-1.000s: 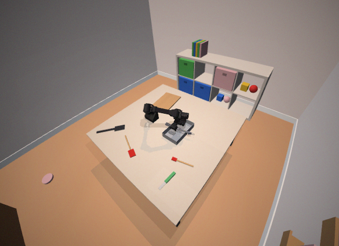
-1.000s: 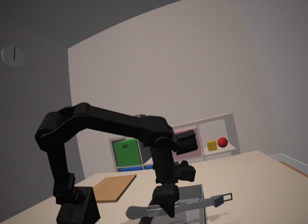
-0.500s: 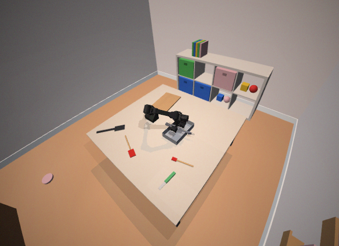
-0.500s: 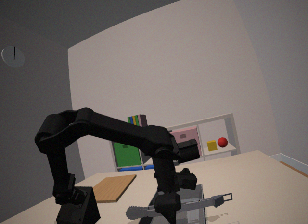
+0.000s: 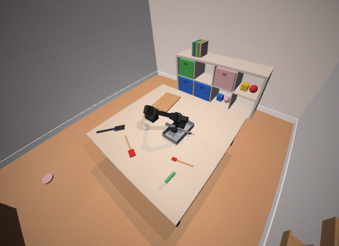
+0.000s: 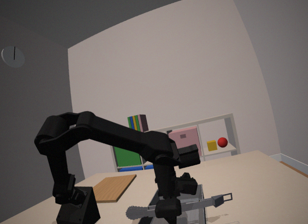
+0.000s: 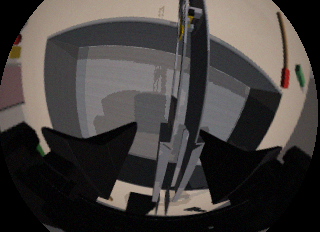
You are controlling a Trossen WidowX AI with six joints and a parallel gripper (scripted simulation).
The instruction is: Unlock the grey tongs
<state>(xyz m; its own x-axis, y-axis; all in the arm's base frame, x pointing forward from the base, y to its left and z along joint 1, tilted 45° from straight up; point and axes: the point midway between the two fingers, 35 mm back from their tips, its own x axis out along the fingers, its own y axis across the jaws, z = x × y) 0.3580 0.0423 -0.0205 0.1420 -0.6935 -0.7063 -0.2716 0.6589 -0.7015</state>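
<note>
My gripper tip is 2 cm to the right of the grey roasting tin. From my gripper tip the other things lie so: wooden board (49 cm behind, 26 cm to the left, 2 cm below); then black spatula (55 cm behind, 49 cm to the right, 3 cm below).
</note>
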